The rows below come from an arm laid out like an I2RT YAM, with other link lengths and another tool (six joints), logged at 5 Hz.
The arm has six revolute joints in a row. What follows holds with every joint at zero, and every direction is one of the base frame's.
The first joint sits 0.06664 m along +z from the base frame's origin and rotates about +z.
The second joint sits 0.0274 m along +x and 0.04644 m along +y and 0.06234 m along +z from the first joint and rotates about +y.
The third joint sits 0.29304 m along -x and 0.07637 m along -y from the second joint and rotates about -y.
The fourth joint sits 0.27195 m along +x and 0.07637 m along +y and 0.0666 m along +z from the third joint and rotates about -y.
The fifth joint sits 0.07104 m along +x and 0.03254 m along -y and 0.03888 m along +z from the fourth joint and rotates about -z.
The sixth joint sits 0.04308 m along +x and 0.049 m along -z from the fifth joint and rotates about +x.
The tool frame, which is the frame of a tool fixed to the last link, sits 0.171 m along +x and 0.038 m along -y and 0.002 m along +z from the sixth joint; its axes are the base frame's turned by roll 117.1, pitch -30.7 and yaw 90 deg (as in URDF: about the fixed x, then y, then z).
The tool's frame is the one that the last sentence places.
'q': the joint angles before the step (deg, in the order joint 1, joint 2, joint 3, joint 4, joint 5, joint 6). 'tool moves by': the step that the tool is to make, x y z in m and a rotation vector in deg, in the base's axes. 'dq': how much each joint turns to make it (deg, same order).
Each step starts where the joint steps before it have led.
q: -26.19 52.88 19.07 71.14 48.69 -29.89
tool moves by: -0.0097 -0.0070 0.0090 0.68 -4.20 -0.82
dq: -1.85 -0.61 2.35 -2.57 0.72 4.01
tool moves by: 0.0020 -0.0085 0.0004 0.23 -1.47 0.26
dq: -1.74 1.54 1.12 -0.63 -1.04 2.95
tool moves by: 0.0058 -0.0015 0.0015 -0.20 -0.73 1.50
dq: -0.12 0.40 0.47 -0.57 -1.19 1.66
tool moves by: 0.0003 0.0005 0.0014 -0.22 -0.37 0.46
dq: -0.04 -0.29 0.02 -0.19 -0.41 0.43
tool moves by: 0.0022 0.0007 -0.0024 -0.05 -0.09 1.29
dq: -0.10 -0.71 -0.62 -0.84 -1.13 1.18
